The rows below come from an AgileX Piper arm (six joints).
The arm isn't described. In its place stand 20 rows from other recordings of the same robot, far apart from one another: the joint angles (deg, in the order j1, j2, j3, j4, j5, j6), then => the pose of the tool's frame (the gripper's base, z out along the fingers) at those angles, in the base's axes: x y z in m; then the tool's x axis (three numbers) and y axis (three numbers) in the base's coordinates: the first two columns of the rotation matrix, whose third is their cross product.
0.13 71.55 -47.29 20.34 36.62 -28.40 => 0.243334, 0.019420, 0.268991, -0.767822, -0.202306, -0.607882, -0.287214, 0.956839, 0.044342
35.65 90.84 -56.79 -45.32 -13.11 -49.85 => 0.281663, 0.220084, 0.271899, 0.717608, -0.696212, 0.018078, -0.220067, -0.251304, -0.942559
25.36 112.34 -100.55 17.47 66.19 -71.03 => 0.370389, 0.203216, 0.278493, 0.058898, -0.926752, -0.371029, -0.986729, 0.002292, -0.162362
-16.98 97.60 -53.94 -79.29 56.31 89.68 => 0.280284, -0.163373, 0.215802, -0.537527, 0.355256, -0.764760, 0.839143, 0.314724, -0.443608
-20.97 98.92 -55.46 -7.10 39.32 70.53 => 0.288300, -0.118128, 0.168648, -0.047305, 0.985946, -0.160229, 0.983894, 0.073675, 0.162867
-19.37 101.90 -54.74 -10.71 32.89 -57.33 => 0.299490, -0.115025, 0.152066, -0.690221, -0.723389, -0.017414, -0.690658, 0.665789, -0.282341
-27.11 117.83 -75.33 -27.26 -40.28 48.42 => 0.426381, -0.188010, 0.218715, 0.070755, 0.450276, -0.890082, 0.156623, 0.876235, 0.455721
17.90 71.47 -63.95 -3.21 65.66 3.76 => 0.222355, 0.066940, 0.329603, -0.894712, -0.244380, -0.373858, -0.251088, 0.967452, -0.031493
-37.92 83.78 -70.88 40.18 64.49 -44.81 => 0.260842, -0.136036, 0.327678, -0.784710, 0.178650, -0.593560, -0.019038, 0.950170, 0.311152
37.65 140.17 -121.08 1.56 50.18 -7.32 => 0.418205, 0.325046, 0.152535, -0.640850, -0.633435, -0.433672, -0.692658, 0.720680, -0.029087
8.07 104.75 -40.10 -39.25 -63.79 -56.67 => 0.319251, 0.097439, 0.178235, 0.650096, -0.716395, -0.253286, -0.193194, 0.166547, -0.966922
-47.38 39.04 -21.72 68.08 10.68 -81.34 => 0.106760, -0.092915, 0.273591, -0.329553, 0.015825, -0.944004, 0.551127, 0.815054, -0.178736
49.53 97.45 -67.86 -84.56 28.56 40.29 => 0.281545, 0.263270, 0.276630, 0.054476, -0.869268, -0.491330, -0.493265, 0.404401, -0.770162
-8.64 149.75 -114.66 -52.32 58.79 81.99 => 0.493299, -0.137261, 0.060395, -0.429985, 0.619769, -0.656505, 0.899068, 0.360304, -0.248712
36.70 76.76 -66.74 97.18 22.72 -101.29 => 0.226607, 0.212400, 0.403708, 0.024323, -0.052462, -0.998327, -0.859177, 0.509449, -0.047705
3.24 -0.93 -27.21 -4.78 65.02 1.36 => -0.007523, -0.007311, 0.264679, -0.526273, -0.041339, -0.849310, 0.001647, 0.998766, -0.049634
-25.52 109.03 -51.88 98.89 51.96 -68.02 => 0.339991, -0.083849, 0.155373, -0.630785, 0.712440, -0.307474, 0.140374, 0.494484, 0.857777
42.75 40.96 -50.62 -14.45 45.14 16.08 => 0.104175, 0.074379, 0.377810, -0.416344, -0.249927, -0.874182, -0.515826, 0.856693, 0.000744
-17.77 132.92 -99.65 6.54 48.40 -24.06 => 0.452818, -0.136984, 0.115933, -0.967849, -0.042641, -0.247893, -0.043803, 0.999040, -0.000828
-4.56 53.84 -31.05 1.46 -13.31 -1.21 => 0.200063, -0.016492, 0.310975, -0.077684, 0.009886, -0.996929, 0.085617, 0.996323, 0.003209
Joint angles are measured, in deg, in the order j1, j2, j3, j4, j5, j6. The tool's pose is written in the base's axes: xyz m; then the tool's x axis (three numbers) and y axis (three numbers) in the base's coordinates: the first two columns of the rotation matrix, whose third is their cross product. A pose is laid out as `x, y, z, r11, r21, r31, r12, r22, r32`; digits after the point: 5 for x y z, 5 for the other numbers.
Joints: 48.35, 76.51, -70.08, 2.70, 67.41, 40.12
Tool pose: 0.16700, 0.19372, 0.33755, -0.96474, -0.09534, -0.24532, -0.16207, 0.94960, 0.26831
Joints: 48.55, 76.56, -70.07, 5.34, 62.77, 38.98
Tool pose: 0.16824, 0.20187, 0.34046, -0.95677, -0.08717, -0.27749, -0.18373, 0.92074, 0.34423
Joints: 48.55, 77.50, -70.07, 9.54, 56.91, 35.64
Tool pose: 0.17223, 0.21410, 0.34115, -0.94573, -0.09167, -0.31177, -0.22572, 0.87549, 0.42728
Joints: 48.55, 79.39, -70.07, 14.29, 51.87, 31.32
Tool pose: 0.17770, 0.22790, 0.33730, -0.93782, -0.10424, -0.33109, -0.26517, 0.83066, 0.48958
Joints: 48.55, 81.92, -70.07, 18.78, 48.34, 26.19
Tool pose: 0.18384, 0.24122, 0.32881, -0.93112, -0.13298, -0.33961, -0.30451, 0.79592, 0.52324
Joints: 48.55, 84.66, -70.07, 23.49, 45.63, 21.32
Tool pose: 0.18967, 0.25392, 0.31823, -0.92912, -0.15606, -0.33522, -0.32809, 0.76607, 0.55272
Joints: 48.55, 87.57, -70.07, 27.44, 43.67, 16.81
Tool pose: 0.19566, 0.26528, 0.30527, -0.92769, -0.18066, -0.32673, -0.34565, 0.74641, 0.56868
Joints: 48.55, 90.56, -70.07, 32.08, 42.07, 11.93
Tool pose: 0.20092, 0.27641, 0.29138, -0.92800, -0.20346, -0.31211, -0.35705, 0.72494, 0.58904
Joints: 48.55, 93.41, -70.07, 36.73, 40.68, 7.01
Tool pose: 0.20564, 0.28643, 0.27771, -0.92769, -0.22263, -0.29972, -0.36565, 0.70405, 0.60878
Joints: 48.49, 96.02, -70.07, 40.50, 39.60, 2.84
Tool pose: 0.21022, 0.29437, 0.26439, -0.92758, -0.23710, -0.28876, -0.36999, 0.69047, 0.62157
